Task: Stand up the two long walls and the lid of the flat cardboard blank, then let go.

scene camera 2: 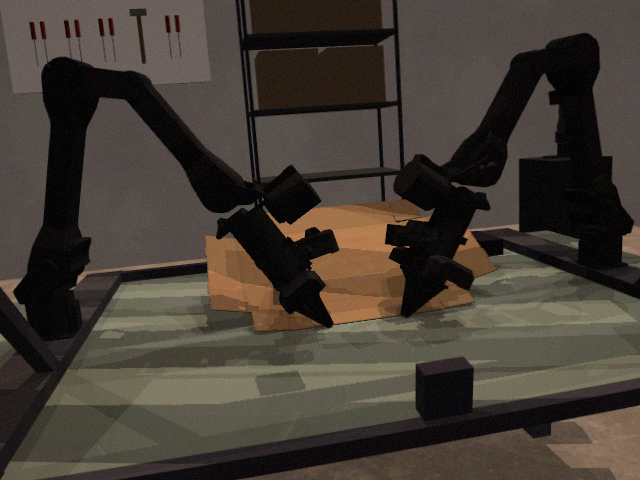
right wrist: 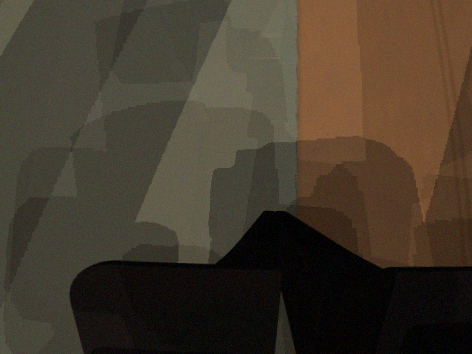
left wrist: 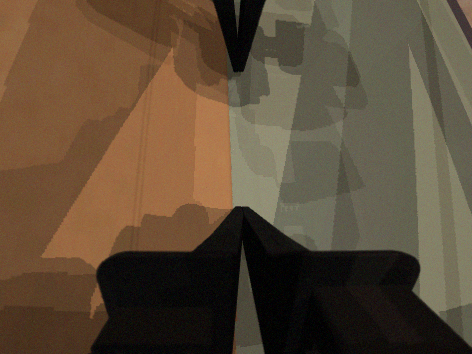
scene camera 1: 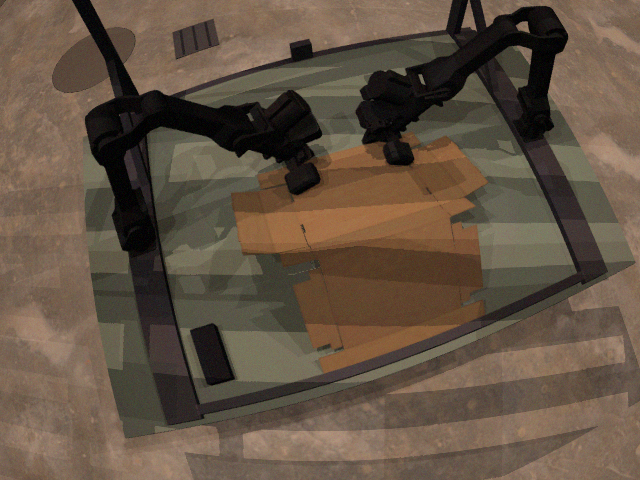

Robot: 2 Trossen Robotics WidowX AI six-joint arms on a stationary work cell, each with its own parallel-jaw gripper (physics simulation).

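Frame: origin at the left arm's base, x ahead, y left, z up, level; millimetres.
Seen in the pictures: left gripper, fingertip midpoint: (scene camera 2: 331,325) (left wrist: 241,213) (scene camera 1: 363,142); right gripper, fingertip midpoint: (scene camera 2: 403,316) (right wrist: 273,222) (left wrist: 238,71) (scene camera 1: 312,155); left arm's base, origin of the base link: (scene camera 2: 55,333) (scene camera 1: 528,129); right arm's base, origin of the base link: (scene camera 2: 600,264) (scene camera 1: 141,239).
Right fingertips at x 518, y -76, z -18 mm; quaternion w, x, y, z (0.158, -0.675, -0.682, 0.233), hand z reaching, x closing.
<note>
Pixels of each thing's top centre, then the offset from my right fingertips to it. Level surfaces: height alone.
- green mat, its level: dz -1 mm
- black box, middle of its top: (scene camera 1: 209,353) (scene camera 2: 480,235) dx +301, dy +347, dz +34 mm
- dark block, middle of its top: (scene camera 2: 443,363) (scene camera 1: 300,43) dx -60, dy -292, dz +56 mm
The cardboard blank (scene camera 1: 392,289) (scene camera 2: 356,242) (left wrist: 115,185) (right wrist: 330,75) is bent up across its middle. Its half nearer the arms slopes up to a raised crease; the other half shows beyond it. In scene camera 2 the near long edge is down by the mat. Neither long wall nor the lid shows upright. My left gripper (scene camera 1: 398,152) (scene camera 2: 330,325) (left wrist: 241,213) is shut and empty, its tips at that edge. My right gripper (scene camera 1: 302,178) (scene camera 2: 406,315) (right wrist: 273,222) is shut and empty, also at that edge. In scene camera 1 both grippers' tips are hidden.
A green mat (scene camera 1: 263,351) (scene camera 2: 206,392) lies under the blank inside a dark frame (scene camera 1: 336,374). A black box (scene camera 1: 211,353) stands at the lower left in scene camera 1. A dark block (scene camera 1: 301,50) (scene camera 2: 444,387) sits on the rail. A shelf rack (scene camera 2: 317,38) stands behind.
</note>
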